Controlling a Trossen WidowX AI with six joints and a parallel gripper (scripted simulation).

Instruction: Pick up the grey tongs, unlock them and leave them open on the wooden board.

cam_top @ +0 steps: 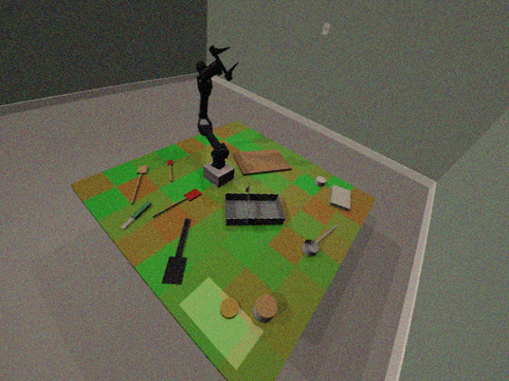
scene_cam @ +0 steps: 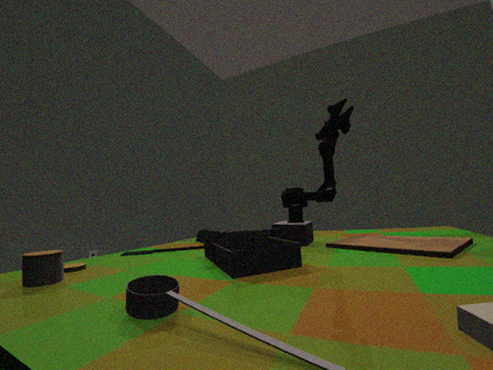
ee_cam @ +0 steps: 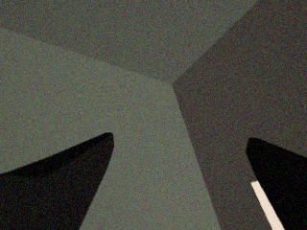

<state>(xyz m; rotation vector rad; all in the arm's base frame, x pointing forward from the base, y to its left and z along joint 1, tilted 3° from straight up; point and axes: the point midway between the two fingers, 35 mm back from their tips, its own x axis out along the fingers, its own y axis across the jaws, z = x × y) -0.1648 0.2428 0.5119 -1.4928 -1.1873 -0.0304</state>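
My gripper tip is now 58 cm above the roasting tin, 46 cm short of it and 41 cm to the left of it. Round my gripper tip: wooden board: 60 cm below, 28 cm ahead, 3 cm to the left; black spatula: 81 cm to the right, 61 cm below, 31 cm ahead; red spatula: 60 cm below, 58 cm to the right, 12 cm ahead.
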